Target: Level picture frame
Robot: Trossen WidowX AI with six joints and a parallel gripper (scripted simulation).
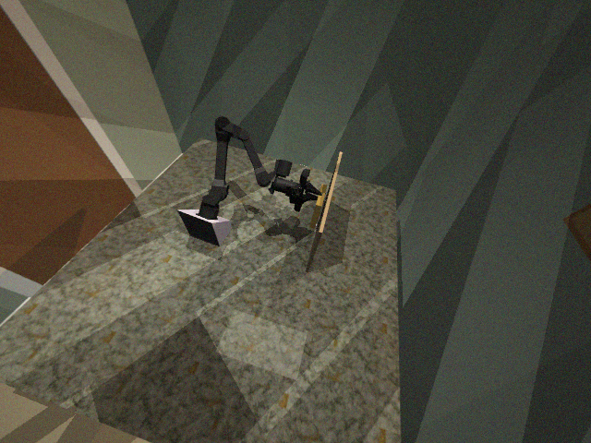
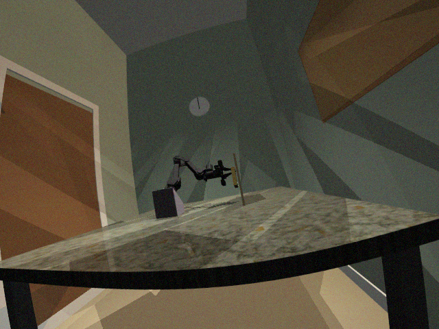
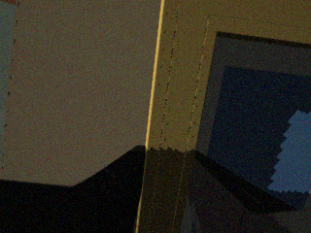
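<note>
The picture frame lies 5 cm below my gripper tip and 1 cm ahead of it. From my gripper tip the other things lie so: thin upright wall panel (7 cm below, 2 cm ahead, 1 cm to the right).
</note>
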